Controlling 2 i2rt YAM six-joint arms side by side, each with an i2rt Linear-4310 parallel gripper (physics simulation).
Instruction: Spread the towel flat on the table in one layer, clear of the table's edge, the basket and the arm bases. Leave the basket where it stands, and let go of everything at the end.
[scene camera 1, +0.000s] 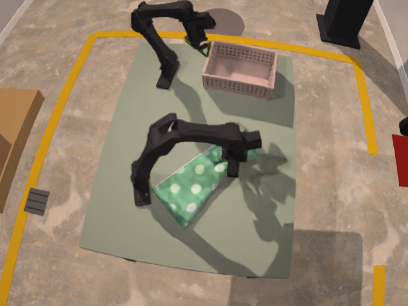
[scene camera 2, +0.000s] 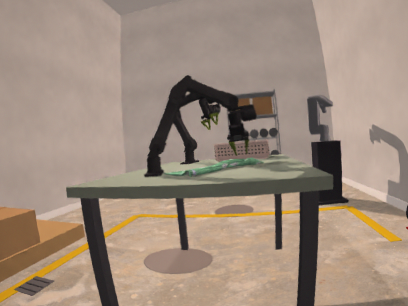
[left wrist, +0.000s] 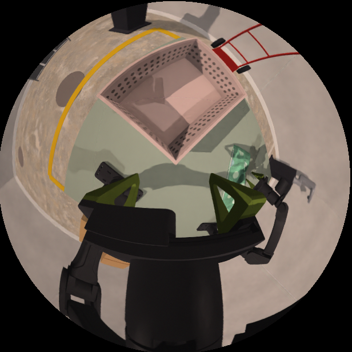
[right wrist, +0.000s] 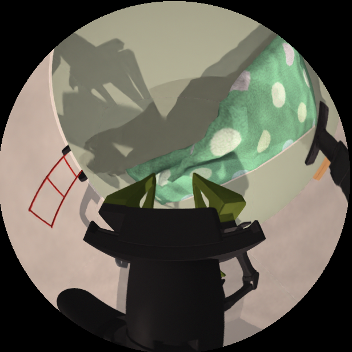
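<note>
The green towel with pale dots lies as an uneven strip on the table, broad at the lower left in scene camera 1, narrower and creased towards its upper right end. My right gripper has its fingers apart and empty, a little above the creased end; in scene camera 1 its wrist hides part of the towel. My left gripper is wide open and empty, high beside the pink basket, away from the towel.
The basket stands near the table's far right corner in scene camera 1. The right arm's base is close to the towel's left corner. The left arm's base stands left of the basket. Shadows of the right arm fall to the right of the towel.
</note>
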